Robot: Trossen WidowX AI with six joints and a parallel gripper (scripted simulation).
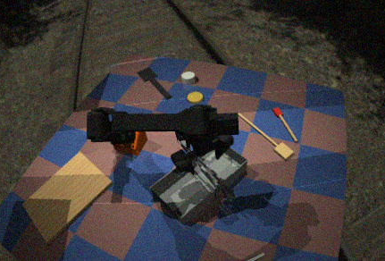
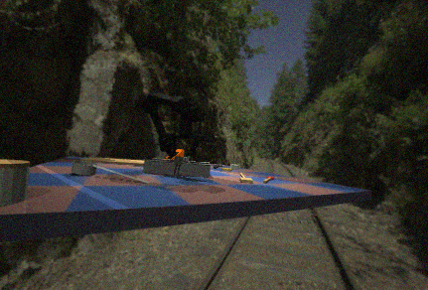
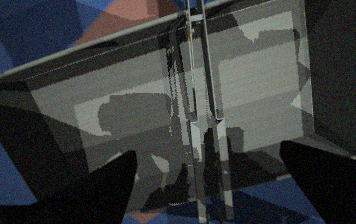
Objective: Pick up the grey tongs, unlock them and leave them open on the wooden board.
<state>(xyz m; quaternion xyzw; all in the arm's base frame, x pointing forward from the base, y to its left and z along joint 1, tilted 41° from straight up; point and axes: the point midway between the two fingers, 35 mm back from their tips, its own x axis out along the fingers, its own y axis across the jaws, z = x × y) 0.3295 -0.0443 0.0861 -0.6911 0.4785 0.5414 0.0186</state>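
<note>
Right now my gripper tip is 20 mm past the roasting tin, 10 mm to the left of it and 70 mm above it. Round my gripper tip: wooden board: 510 mm behind, 210 mm to the right, 90 mm below; then black spatula: 410 mm behind, 520 mm to the left, 90 mm below; then red-tipped stick: 250 mm ahead, 350 mm to the left, 90 mm below.
</note>
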